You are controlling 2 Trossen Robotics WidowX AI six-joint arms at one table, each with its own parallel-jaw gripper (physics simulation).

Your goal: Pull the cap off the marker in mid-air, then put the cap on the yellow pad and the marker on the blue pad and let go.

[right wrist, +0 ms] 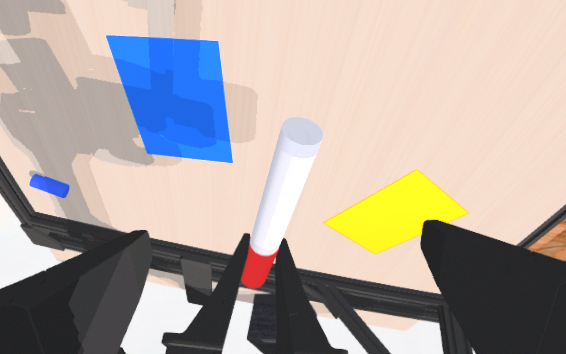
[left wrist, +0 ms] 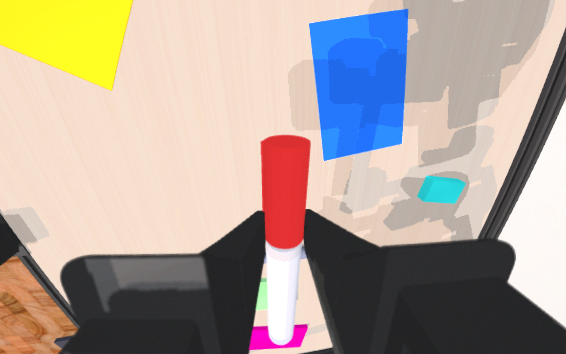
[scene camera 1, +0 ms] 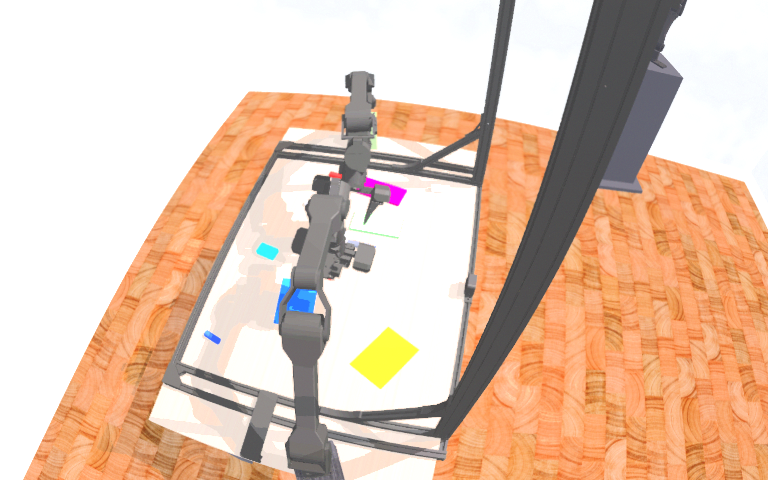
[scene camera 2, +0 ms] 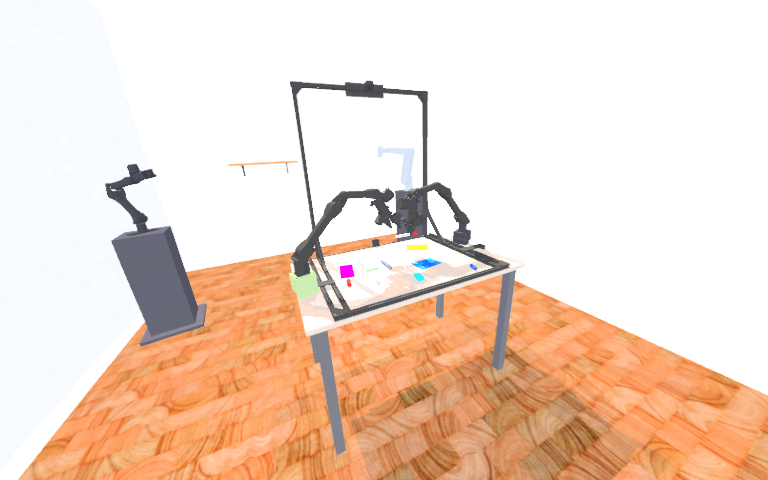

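Seen in the pictures: left gripper, fingertip midpoint: (right wrist: 264, 237) (left wrist: 283, 218) (scene camera 2: 410, 235); right gripper, fingertip midpoint: (right wrist: 287, 239) (scene camera 1: 345, 221) (scene camera 2: 396, 228); left arm's base at its link origin: (scene camera 1: 315, 463) (scene camera 2: 462, 230); right arm's base at its link origin: (scene camera 2: 302, 273).
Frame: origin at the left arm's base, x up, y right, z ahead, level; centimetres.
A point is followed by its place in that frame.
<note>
The marker's white body (scene camera 2: 402, 236) @(y 17.5, x 7.2, z 51.8 cm) (left wrist: 282, 295) @(y 17.5, x 8.3, z 49.8 cm) (right wrist: 287, 195) @(y 18.8, x 8.3, z 51.8 cm) and red cap (scene camera 2: 415, 233) @(y 13.1, x 7.7, z 44.0 cm) (left wrist: 284, 195) @(y 14.3, x 8.4, z 44.3 cm) (right wrist: 259, 270) @(y 14.8, x 8.5, z 45.2 cm) are joined, held in mid-air. My left gripper (left wrist: 283, 218) @(y 15.3, x 6.8, z 46.4 cm) is shut on the red cap. My right gripper is open and empty; in the right wrist view the marker shows between its widely spread fingers, apart from both. The yellow pad (scene camera 1: 385, 357) @(y 22.7, x -8.7, z 26.0 cm) (scene camera 2: 417, 247) @(y 22.2, x -8.7, z 26.5 cm) (left wrist: 55, 35) @(y 26.5, x -8.7, z 28.4 cm) (right wrist: 395, 212) @(y 22.9, x -8.7, z 27.3 cm) and blue pad (scene camera 1: 300, 302) @(y 4.5, x -8.7, z 47.4 cm) (scene camera 2: 425, 263) @(y 3.6, x -8.7, z 48.4 cm) (left wrist: 360, 90) @(y 3.5, x -8.7, z 47.7 cm) (right wrist: 175, 100) @(y 3.6, x -8.7, z 48.6 cm) lie on the table. In scene camera 1 the arms hide the marker and part of the blue pad.
A cyan block (scene camera 1: 266, 251) @(y -3.0, x -7.3, z 66.3 cm) (scene camera 2: 418, 276) @(y -3.1, x -7.3, z 67.9 cm) (left wrist: 442, 190) @(y -2.5, x -7.3, z 66.2 cm), a small blue cylinder (scene camera 1: 212, 337) @(y -22.1, x -6.6, z 40.3 cm) (scene camera 2: 473, 266) @(y -22.9, x -6.8, z 42.0 cm) (right wrist: 49, 186) @(y -21.7, x -7.1, z 41.3 cm), a magenta pad (scene camera 1: 396, 192) @(y 40.9, x -8.0, z 80.0 cm) (scene camera 2: 346, 271) @(y 35.5, x -8.0, z 83.3 cm), a small red piece (scene camera 2: 348, 283) @(y 22.1, x -6.8, z 94.3 cm) and a purple-grey pen (scene camera 2: 386, 264) @(y 21.1, x -7.4, z 64.3 cm) lie on the table. Black rails border it.
</note>
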